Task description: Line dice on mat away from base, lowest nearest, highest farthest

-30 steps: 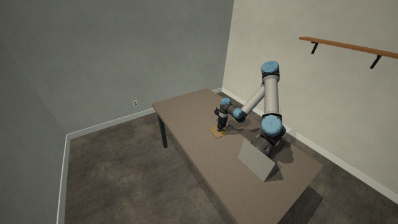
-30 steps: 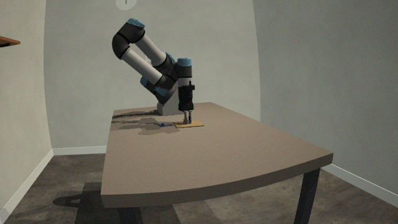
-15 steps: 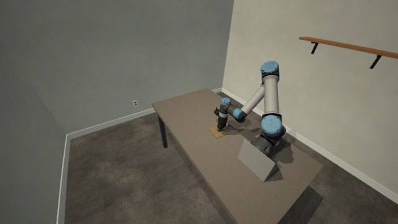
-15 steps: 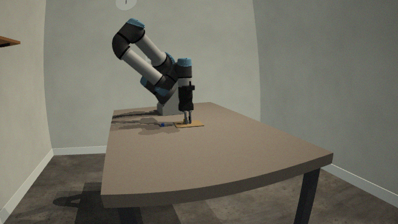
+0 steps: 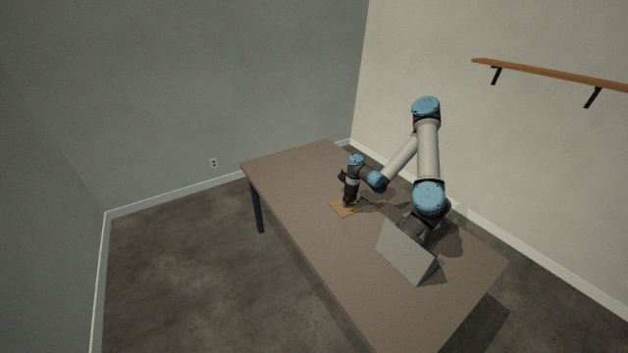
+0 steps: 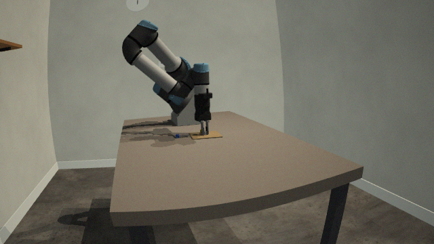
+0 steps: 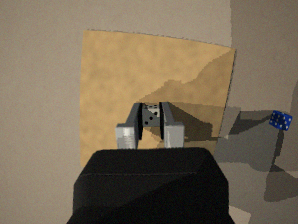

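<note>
The white die lies 10 mm below my hand. From my hand the other things lie so: yellow die 50 mm behind, 10 mm below; then tan mat 20 mm below; then blue die 140 mm to the right, 20 mm below.
</note>
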